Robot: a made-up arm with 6 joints.
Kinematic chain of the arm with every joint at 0, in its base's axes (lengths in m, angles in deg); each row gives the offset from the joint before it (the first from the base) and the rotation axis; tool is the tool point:
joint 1: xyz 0 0 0.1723 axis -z
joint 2: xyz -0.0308 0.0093 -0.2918 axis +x
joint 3: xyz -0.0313 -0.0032 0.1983 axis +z
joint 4: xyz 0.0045 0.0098 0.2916 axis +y
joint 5: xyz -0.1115 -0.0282 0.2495 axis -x
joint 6: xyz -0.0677 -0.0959 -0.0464 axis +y
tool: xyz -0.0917 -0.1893 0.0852
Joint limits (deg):
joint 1: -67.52..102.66
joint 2: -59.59..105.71
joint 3: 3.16..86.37
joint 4: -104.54..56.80
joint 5: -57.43..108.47
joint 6: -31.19..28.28
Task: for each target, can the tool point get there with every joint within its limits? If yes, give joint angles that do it. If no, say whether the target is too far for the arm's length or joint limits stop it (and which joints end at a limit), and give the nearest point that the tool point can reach.
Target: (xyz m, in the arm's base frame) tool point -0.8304 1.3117 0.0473
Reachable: no: too far | nearest point -0.5597 0.8841 0.1603 | short by 0.518 m
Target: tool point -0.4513 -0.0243 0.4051
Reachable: yes | joints 46.51 -8.63 22.10 -56.54 -3.15 23.75
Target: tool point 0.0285 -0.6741 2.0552
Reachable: no: too far | nearest point 0.0136 -0.3225 0.9379 | short by 1.171 m
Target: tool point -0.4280 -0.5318 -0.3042
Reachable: yes | joints 17.44 49.58 67.41 -74.56 77.85 -0.26
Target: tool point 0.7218 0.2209 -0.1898
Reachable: no: joint limits stop it (at a limit: joint 1, joint 3, joint 6) | nearest point 0.6259 -0.0107 -0.1898 | short by 0.251 m
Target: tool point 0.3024 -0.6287 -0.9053
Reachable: no: joint limits stop it (at a limit: joint 2, joint 6) | nearest point 0.2911 -0.6051 -0.8311 | short by 0.079 m
